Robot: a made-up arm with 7 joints.
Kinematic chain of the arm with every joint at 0, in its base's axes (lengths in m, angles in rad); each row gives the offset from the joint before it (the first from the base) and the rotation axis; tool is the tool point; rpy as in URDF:
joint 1: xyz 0 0 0 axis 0.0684 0.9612 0.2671
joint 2: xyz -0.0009 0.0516 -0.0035 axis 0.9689 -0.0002 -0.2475
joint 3: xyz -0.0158 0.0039 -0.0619 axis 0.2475 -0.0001 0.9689
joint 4: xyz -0.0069 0 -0.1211 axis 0.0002 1 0
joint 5: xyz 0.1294 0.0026 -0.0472 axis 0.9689 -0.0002 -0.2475
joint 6: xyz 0.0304 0 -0.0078 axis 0.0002 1 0
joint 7: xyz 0.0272 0 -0.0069 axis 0.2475 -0.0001 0.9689
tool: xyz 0 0 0 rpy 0 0.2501 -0.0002
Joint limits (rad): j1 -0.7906..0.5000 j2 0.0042..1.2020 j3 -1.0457..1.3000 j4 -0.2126..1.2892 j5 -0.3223..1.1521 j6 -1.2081..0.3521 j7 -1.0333..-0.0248
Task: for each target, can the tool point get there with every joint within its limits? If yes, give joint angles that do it. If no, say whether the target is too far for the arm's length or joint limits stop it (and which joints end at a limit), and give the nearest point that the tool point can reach.
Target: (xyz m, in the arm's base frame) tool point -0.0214 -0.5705 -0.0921
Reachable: no: too far | nearest point 0.1322 -0.1630 -0.0968 | short by 0.435 m
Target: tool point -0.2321 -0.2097 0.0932
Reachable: no: joint limits stop it (at a limit: joint 1, joint 2, joint 3, joint 4, joint 5, joint 6) | nearest point -0.0270 -0.1192 -0.1755 | short by 0.350 m
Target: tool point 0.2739 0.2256 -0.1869
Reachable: yes | joints -0.6414 0.6928 -0.0252 0.8418 0.0327 -0.1693 -0.6517
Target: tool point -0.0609 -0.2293 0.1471
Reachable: no: joint limits stop it (at a limit: joint 1, joint 2, joint 3, joint 4) | nearest point 0.1233 -0.1452 -0.0784 | short by 0.303 m
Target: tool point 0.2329 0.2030 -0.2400
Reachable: yes | joints -0.6037 0.2725 0.7239 0.9028 0.0727 -0.7514 -0.6111
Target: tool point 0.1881 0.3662 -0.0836
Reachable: yes | joints -0.6127 0.9731 0.7697 1.0007 0.0771 -0.3816 -0.2624
